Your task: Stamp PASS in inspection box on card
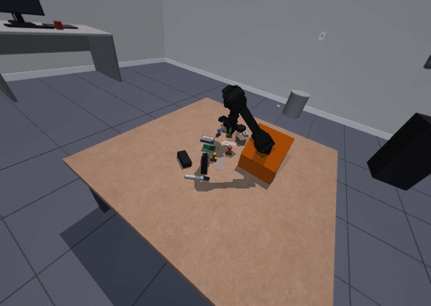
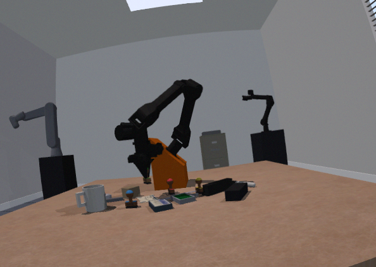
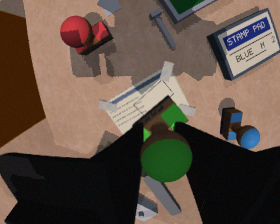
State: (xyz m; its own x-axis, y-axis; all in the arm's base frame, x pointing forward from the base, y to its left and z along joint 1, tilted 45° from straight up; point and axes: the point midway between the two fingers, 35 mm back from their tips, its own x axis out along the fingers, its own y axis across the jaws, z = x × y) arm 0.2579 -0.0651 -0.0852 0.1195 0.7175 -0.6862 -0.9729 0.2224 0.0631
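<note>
The card is 90 mm below my gripper tip, 10 mm to the right of it and 10 mm behind it. The rest, counted from my gripper tip: red-knobbed stamp: 90 mm to the left, 70 mm below, 50 mm behind; then blue-knobbed stamp: 100 mm ahead, 70 mm below, 60 mm to the right; then green-knobbed stamp: right at my gripper tip.
</note>
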